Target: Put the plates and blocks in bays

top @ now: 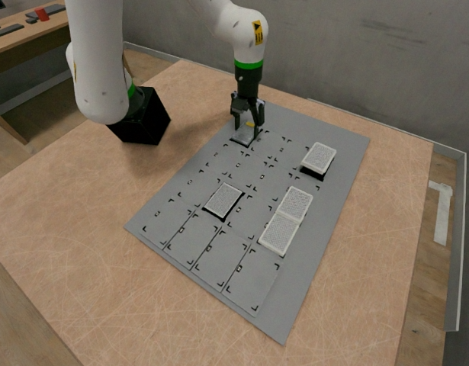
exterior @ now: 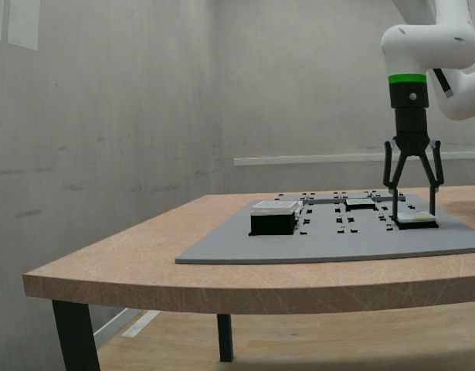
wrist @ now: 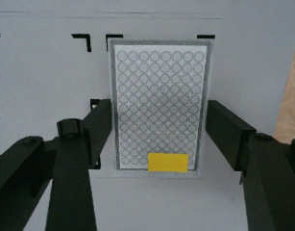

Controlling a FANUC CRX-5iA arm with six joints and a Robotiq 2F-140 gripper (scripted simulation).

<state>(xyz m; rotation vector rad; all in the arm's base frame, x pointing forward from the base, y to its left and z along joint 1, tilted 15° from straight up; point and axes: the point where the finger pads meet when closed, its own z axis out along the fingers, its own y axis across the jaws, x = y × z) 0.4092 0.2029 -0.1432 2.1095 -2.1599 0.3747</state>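
The clear lid lies 20 mm below my hand. Round my hand: black deep-well block: 320 mm ahead, 10 mm to the right, 20 mm below; then black sealed plate: 100 mm ahead, 330 mm to the right, 30 mm below.
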